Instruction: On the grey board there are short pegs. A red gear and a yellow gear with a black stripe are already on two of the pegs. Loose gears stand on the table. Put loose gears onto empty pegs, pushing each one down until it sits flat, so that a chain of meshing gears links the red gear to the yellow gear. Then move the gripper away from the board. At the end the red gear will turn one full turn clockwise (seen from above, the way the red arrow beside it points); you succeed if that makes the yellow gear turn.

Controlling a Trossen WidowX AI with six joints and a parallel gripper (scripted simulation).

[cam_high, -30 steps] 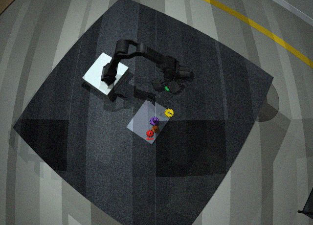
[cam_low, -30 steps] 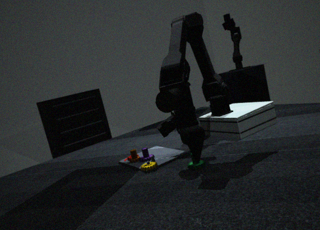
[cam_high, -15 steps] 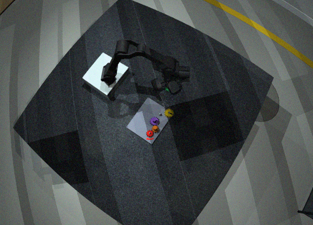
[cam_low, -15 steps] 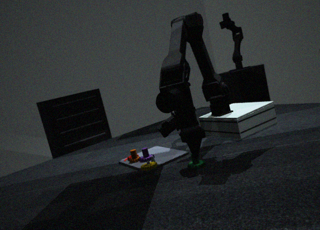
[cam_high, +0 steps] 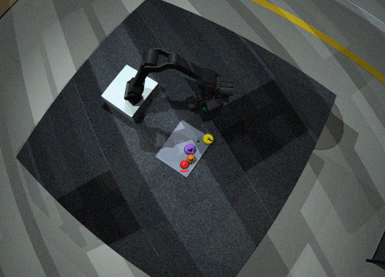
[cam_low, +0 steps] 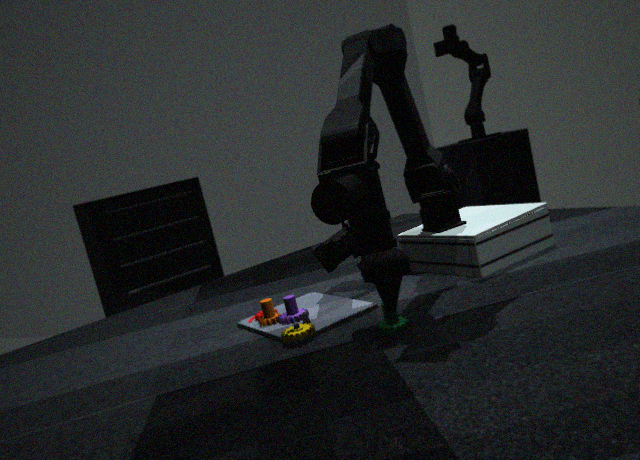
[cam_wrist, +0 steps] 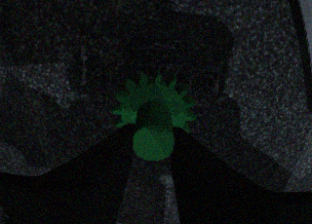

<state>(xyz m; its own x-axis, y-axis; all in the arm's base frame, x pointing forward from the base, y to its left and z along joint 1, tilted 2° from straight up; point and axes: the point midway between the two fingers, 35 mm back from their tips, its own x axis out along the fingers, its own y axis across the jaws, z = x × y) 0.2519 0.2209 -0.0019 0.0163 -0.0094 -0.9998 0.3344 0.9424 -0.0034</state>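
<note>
Now: the purple gear 9 cm ahead of my gripper tip, 20 cm to the right of it and 1 cm below it. Round my gripper tip: orange gear: 13 cm ahead, 22 cm to the right, 1 cm below; yellow gear: 11 cm ahead, 11 cm to the right, 2 cm below; green gear: 1 cm below.
</note>
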